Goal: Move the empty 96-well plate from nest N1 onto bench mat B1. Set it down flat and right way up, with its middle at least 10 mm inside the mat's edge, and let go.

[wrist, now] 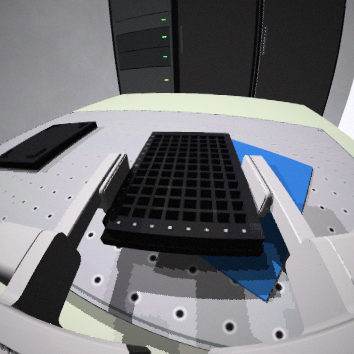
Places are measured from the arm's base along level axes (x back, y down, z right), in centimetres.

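Where they show: end effector, tool point: [184,181].
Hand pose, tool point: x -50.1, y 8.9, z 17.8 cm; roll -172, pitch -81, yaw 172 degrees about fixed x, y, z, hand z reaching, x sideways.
Observation:
Things, the pixels of their centre, and the offset from my tool point. Level surfaces: height alone.
- black 96-well plate, body centre: [186,170] dx -2.5, dy +0.9, dz -0.3 cm
- blue bench mat, its level: dy +3.1 cm
- black nest, body centre: [46,139] dx -11.0, dy +2.6, dz -26.8 cm
- perforated grey deck, its level: dy +3.3 cm
The black 96-well plate [185,185] is in the middle of the wrist view, right way up, its row of white marks toward the camera. My gripper [186,185] is shut on the plate, one pad on each long side, and holds it above the table. The blue bench mat [290,167] lies below and to the right, partly hidden behind the plate and the right finger. Its corners show at the right and below the plate. A black nest [50,143] lies at the left; its label does not show.
The perforated grey deck [165,290] lies under the plate and carries shadows. Its pale green border [200,102] runs along the back. Dark cabinets [215,50] with small green lights on the left one stand behind the table.

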